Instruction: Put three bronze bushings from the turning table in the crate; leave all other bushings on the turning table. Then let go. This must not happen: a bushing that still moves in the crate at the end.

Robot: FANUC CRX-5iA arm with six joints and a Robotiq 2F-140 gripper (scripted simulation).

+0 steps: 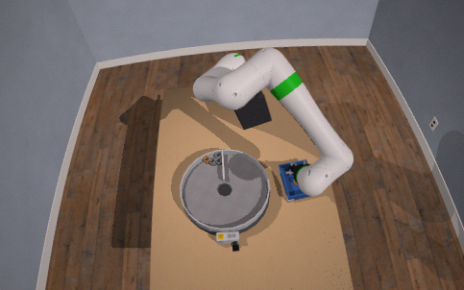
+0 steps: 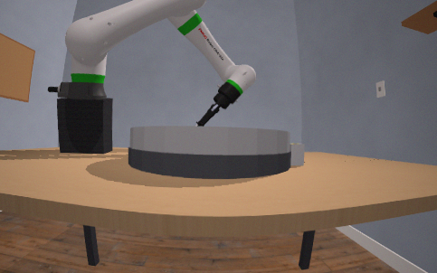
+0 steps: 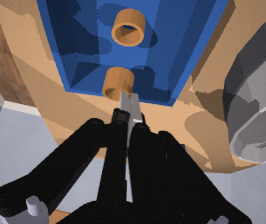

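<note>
Now: the blue crate 7 cm below my hand, 4 cm ahead of it and 2 cm to the left of it. From my hand the other things lie so: grey turning table: 34 cm to the right, 7 cm ahead, 5 cm below.
</note>
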